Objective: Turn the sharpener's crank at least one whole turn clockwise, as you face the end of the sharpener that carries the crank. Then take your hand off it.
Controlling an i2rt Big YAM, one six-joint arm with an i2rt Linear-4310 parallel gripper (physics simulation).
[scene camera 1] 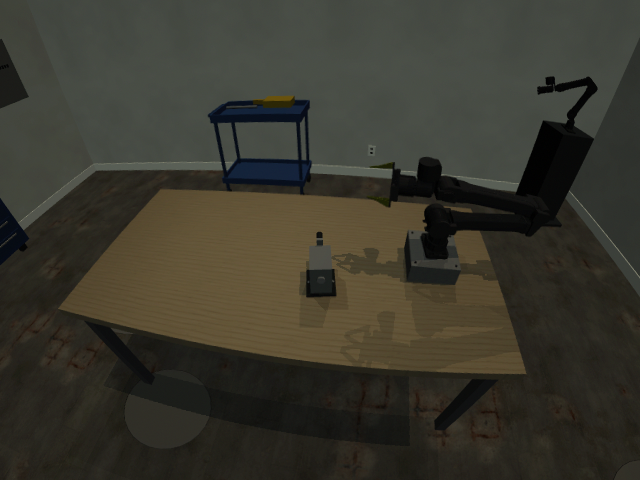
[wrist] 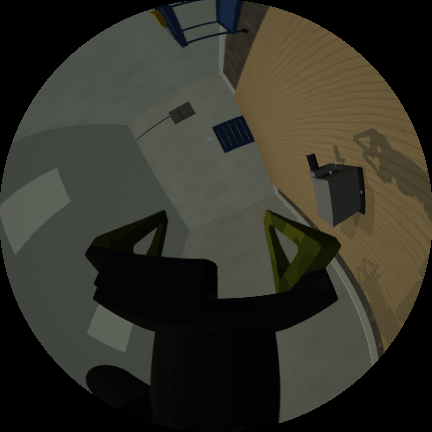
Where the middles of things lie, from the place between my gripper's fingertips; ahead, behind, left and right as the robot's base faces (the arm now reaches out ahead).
Labels:
I see my gripper 270 mm above the sharpener (scene camera 1: 320, 279), 150 mm short of it and 110 mm to the right of it.

